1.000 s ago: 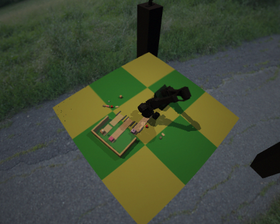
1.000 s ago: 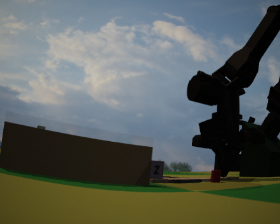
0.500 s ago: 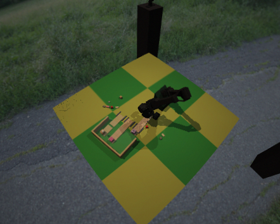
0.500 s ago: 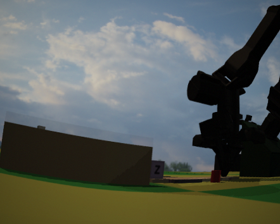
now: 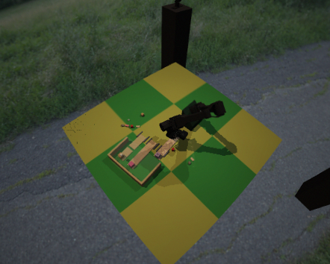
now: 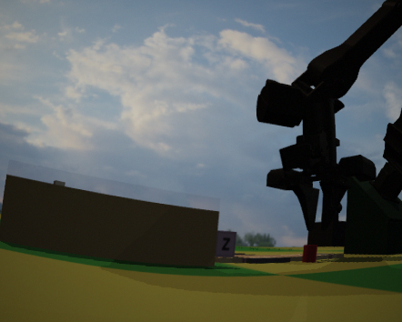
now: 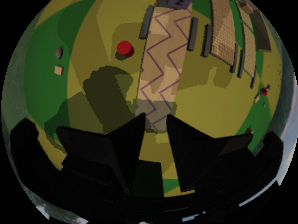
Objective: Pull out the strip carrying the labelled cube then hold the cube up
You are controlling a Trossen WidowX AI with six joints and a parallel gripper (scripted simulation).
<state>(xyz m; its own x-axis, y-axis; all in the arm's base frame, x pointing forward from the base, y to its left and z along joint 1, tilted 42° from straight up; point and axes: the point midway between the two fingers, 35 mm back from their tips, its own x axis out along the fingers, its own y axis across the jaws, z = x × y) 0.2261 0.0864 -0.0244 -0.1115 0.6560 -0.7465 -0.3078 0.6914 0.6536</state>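
The tan strip is 70 mm ahead of my gripper tip, 20 mm to the left of it and 40 mm below it. Also, from my gripper tip: labelled cube: 180 mm ahead, 40 mm to the left, 20 mm below; then small piece: 210 mm to the left, 40 mm below.
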